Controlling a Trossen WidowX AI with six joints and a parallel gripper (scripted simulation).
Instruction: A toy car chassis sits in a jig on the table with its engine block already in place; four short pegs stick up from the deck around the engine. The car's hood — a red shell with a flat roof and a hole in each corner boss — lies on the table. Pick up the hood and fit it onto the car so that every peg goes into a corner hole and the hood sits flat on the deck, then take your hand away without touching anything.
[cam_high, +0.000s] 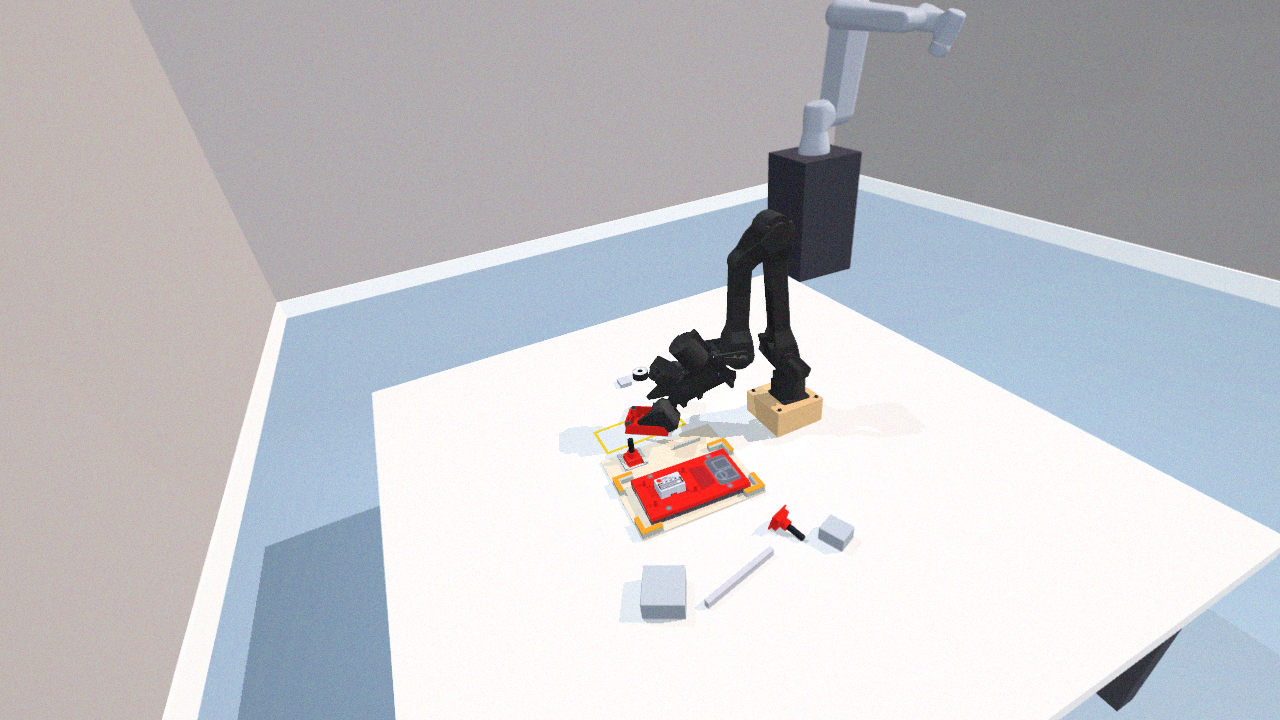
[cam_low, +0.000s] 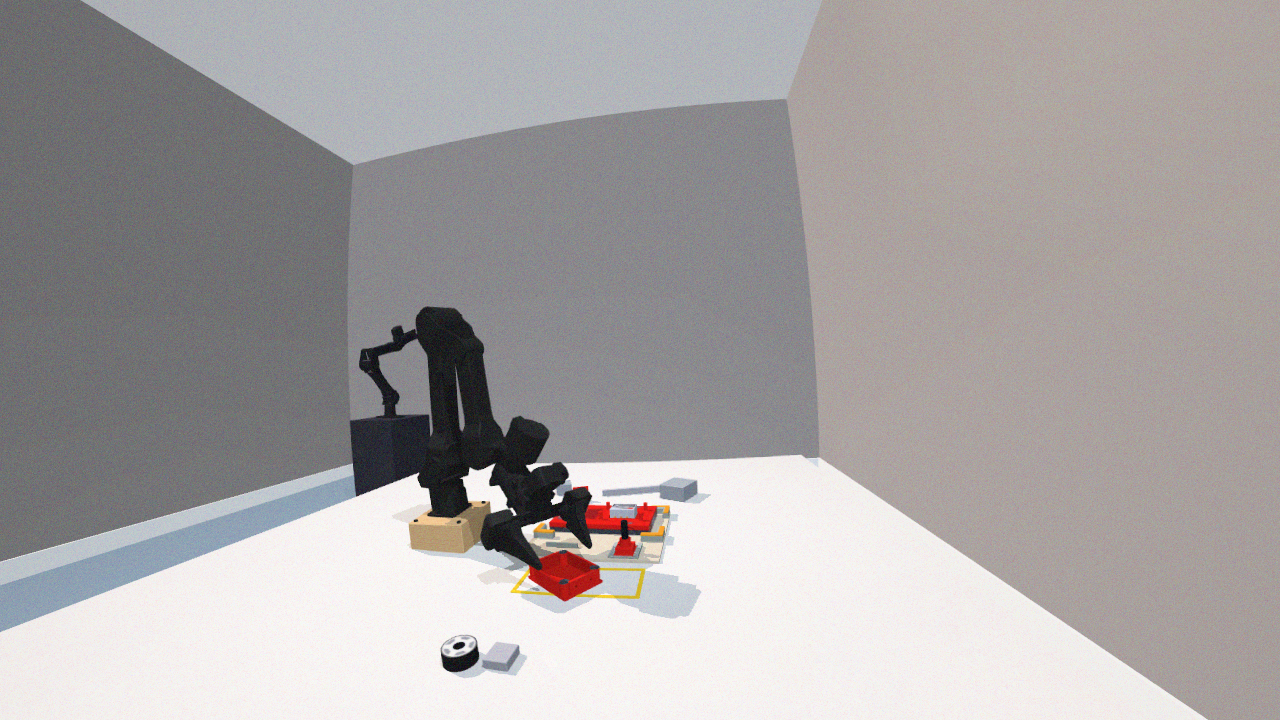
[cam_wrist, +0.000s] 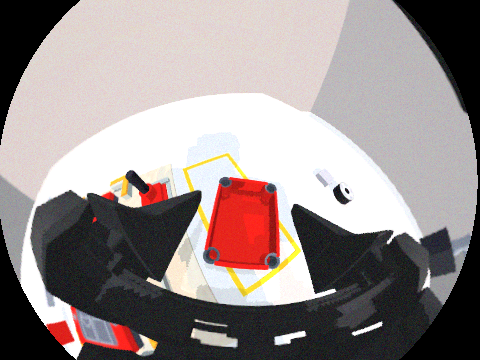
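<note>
Now: gripper tip 30 mm above the red hood and 10 mm past it. The rest, counted from my gripper tip: grey engine block: 230 mm to the left, 40 mm ahead, 20 mm below; then black wheel: 190 mm to the right, 60 mm behind, 30 mm below; then grey rod: 440 mm to the left, 30 mm below, 10 mm ahead.
</note>
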